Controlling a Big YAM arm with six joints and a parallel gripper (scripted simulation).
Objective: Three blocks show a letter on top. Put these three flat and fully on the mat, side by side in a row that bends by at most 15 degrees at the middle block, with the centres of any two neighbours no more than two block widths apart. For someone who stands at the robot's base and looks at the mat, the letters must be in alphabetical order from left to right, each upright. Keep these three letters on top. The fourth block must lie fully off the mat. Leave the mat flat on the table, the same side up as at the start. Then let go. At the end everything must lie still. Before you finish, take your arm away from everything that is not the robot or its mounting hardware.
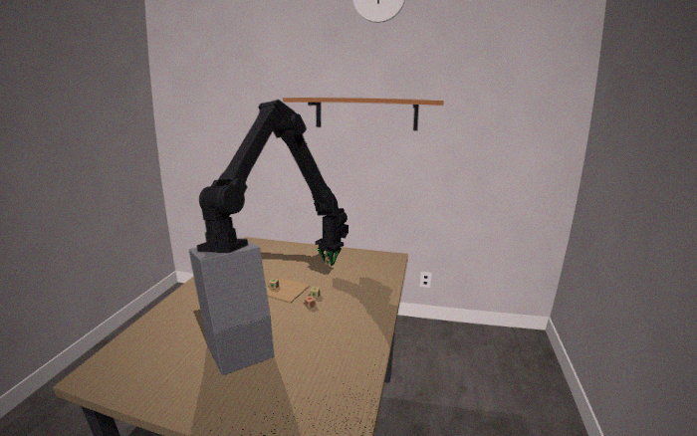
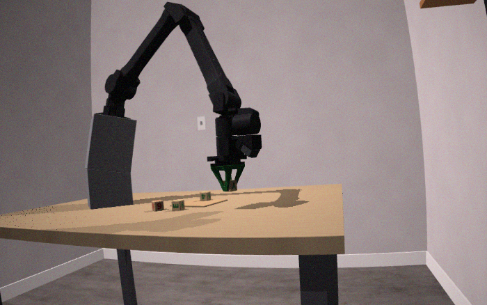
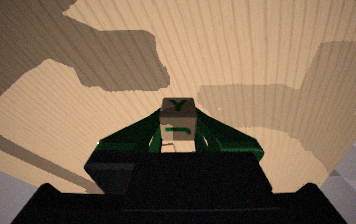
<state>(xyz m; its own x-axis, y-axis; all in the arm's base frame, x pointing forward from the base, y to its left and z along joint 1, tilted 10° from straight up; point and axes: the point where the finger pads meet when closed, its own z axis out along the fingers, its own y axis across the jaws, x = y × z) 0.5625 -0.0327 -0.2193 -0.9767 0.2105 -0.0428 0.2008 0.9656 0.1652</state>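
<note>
Right now the pale mat is 180 mm behind my hand, 110 mm to the left of it and 60 mm below it. Round my hand: dark block: 190 mm behind, 150 mm to the left, 40 mm below; then green-lettered block: 10 mm above.
</note>
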